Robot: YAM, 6 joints.
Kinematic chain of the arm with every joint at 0, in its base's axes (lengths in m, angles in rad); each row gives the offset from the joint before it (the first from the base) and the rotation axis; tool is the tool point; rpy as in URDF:
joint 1: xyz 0 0 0.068 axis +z
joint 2: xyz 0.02 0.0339 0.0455 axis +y
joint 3: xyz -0.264 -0.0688 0 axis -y
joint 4: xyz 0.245 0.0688 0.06 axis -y
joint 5: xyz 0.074 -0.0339 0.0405 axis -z
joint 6: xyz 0.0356 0 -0.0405 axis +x
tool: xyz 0 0 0 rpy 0 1.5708 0
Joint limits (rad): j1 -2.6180..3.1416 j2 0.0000..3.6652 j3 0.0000..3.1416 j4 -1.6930..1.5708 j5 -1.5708..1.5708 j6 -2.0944..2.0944
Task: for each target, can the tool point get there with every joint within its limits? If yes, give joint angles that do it. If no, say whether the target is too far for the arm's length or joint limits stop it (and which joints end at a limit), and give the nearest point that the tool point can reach.
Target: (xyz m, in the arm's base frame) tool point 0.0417 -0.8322 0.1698
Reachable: no: too far | nearest point 0.0322 -0.6435 0.1567 | short by 0.189 m
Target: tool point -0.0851 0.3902 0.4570
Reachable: yes | joints 1.8696 1.8924 2.1900 -0.7325 1.2302 -0.0553
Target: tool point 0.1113 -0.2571 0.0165
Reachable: yes | joints -1.2013 2.1620 0.9288 -0.5716 -0.3123 -1.6921
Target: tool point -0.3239 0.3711 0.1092
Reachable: yes | joints 2.2634 2.3538 1.7118 -0.4012 -0.3541 -0.0663
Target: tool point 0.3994 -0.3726 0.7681
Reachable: no: too far | nearest point 0.3013 -0.2811 0.6013 | short by 0.214 m
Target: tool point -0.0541 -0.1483 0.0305
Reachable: yes | joints -1.7712 1.7945 0.3002 -0.0862 0.7198 0.4713
